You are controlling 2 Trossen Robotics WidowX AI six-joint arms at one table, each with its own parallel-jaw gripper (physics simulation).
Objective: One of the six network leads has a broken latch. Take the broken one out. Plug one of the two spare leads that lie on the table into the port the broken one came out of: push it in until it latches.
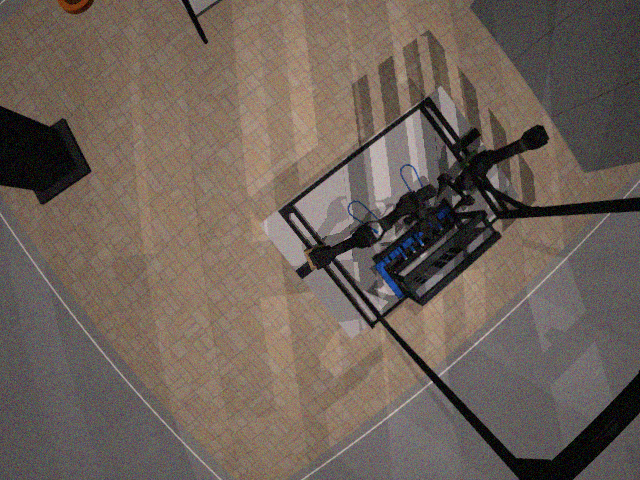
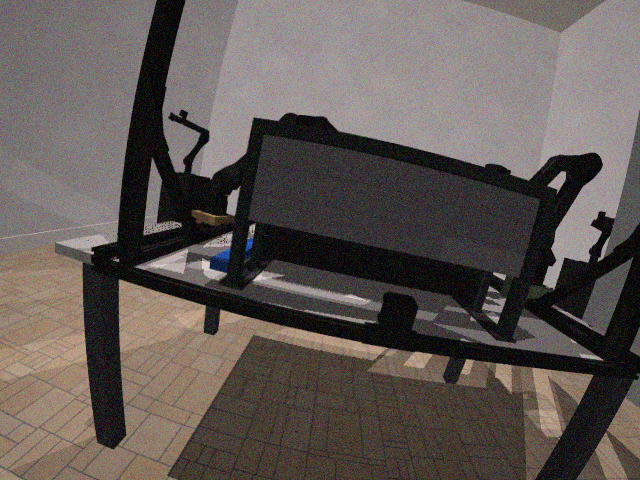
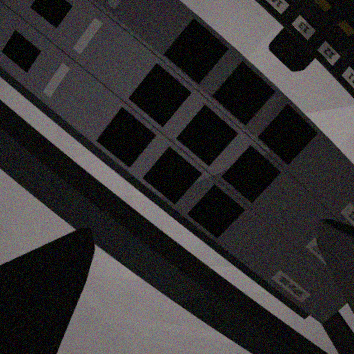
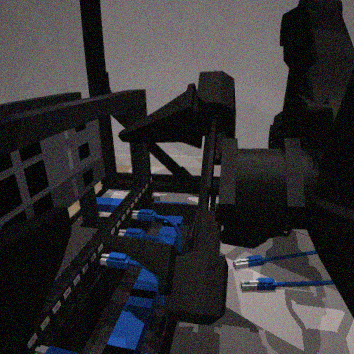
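Where they show: left gripper, fingertip midpoint: (image 1: 434, 234) (image 3: 205, 235) (image 4: 107, 182); right gripper, fingertip midpoint: (image 1: 444, 204) (image 4: 188, 215); left arm's base, link origin: (image 1: 317, 257) (image 2: 214, 213).
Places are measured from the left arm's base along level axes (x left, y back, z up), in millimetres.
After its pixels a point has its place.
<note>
A dark rack (image 1: 456, 267) {x -243, y -546, z 207 mm} (image 2: 390, 210) {x -258, y -549, z 121 mm} stands on the table (image 1: 385, 162) {x 320, y -497, z -46 mm}. Several blue network leads (image 1: 409, 248) {x -120, y -433, z 44 mm} (image 4: 117, 260) {x -108, y -497, z 45 mm} are plugged in a row into its labelled port strip (image 4: 70, 284) {x -112, y -560, z 60 mm} (image 3: 330, 53) {x -119, y -534, z 57 mm}. I cannot tell which latch is broken. Two spare blue leads (image 4: 256, 261) {x 14, y -327, z -38 mm} (image 4: 265, 283) {x 38, y -372, z -36 mm} lie side by side on the table, their looped cables (image 1: 410, 173) {x 231, y -628, z -41 mm} (image 1: 361, 210) {x 148, y -312, z -41 mm} behind them. My left gripper (image 1: 430, 214) (image 3: 205, 235) {x -80, y -523, z 156 mm} is open and empty, close in front of the rack's grey panel of dark square openings (image 3: 207, 135) {x -203, y -550, z 129 mm}. My right gripper (image 1: 449, 188) is open and empty at the end of the row.
My left arm (image 4: 263, 189) {x 45, y -518, z 171 mm} (image 1: 366, 233) {x 51, y -193, z 326 mm} reaches across the table between the plugged leads and the spares. A black frame (image 1: 366, 148) {x 418, y -419, z -26 mm} (image 2: 142, 143) {x -416, y -195, z 152 mm} runs round the table's edge. A small black block (image 2: 396, 310) {x -306, y -597, z -7 mm} sits on the front rail.
</note>
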